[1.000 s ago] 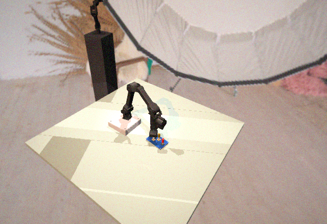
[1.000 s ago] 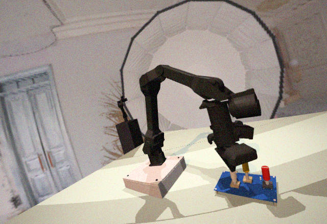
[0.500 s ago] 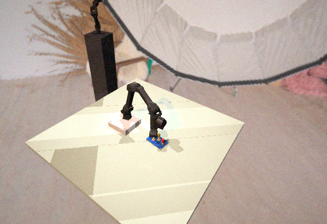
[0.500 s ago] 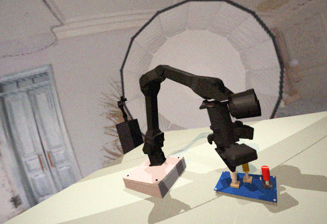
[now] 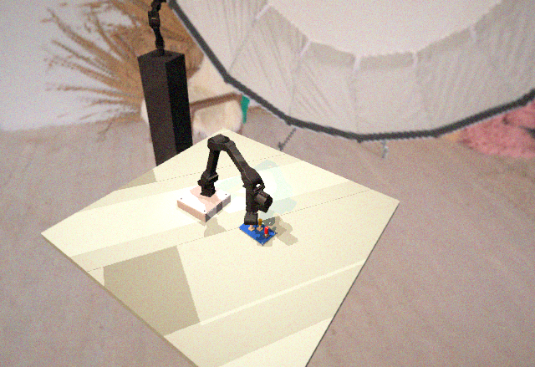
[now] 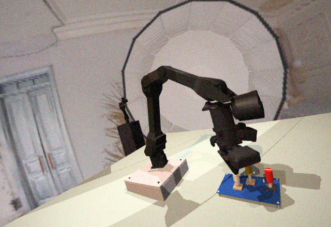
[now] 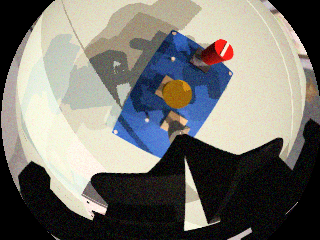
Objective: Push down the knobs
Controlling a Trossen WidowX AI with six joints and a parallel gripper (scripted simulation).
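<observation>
The beige knob lies 10 mm below my gripper tip. Round my gripper tip: red knob 80 mm ahead, 10 mm to the right.
</observation>
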